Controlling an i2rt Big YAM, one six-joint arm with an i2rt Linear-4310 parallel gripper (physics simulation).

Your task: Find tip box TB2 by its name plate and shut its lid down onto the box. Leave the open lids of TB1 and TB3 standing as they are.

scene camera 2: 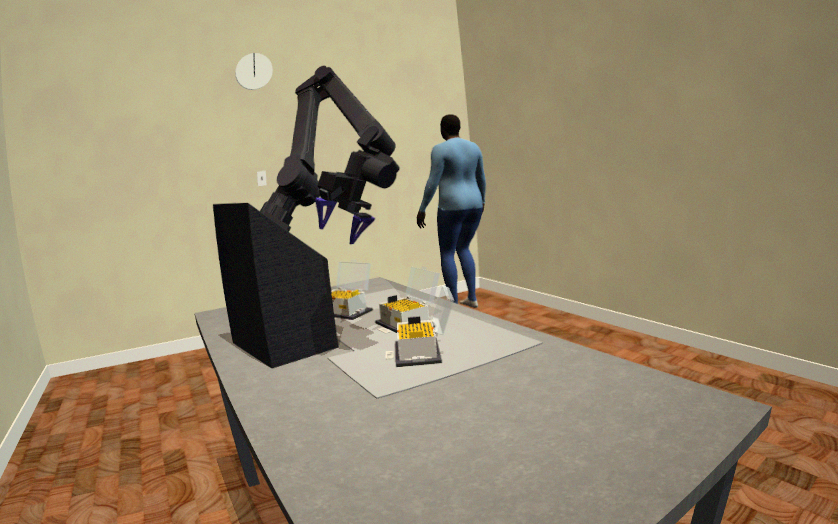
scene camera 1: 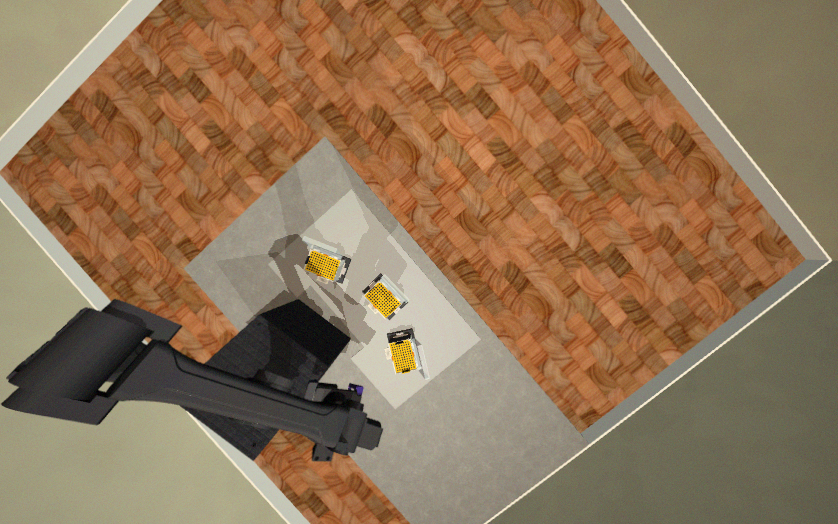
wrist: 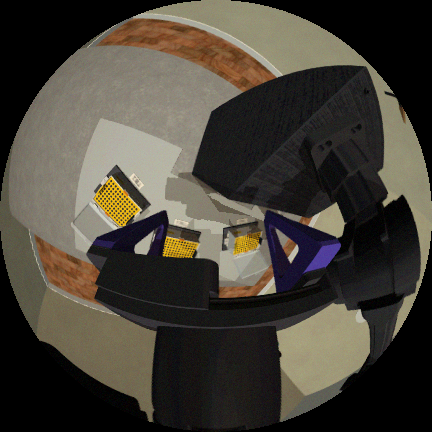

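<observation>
Three tip boxes with yellow racks stand with clear lids open: a near box, a middle box and a far box. The near box's lid and the far box's lid stand open. A name plate lies by the near box, another plate by the middle one; their letters are too small to read surely, so I cannot tell which is TB2. My gripper is open and empty, high above the table. It hides the middle lid in the wrist view.
The boxes stand on a pale mat on the grey table. A tall black pedestal carries the arm beside the mat. A person stands beyond the table.
</observation>
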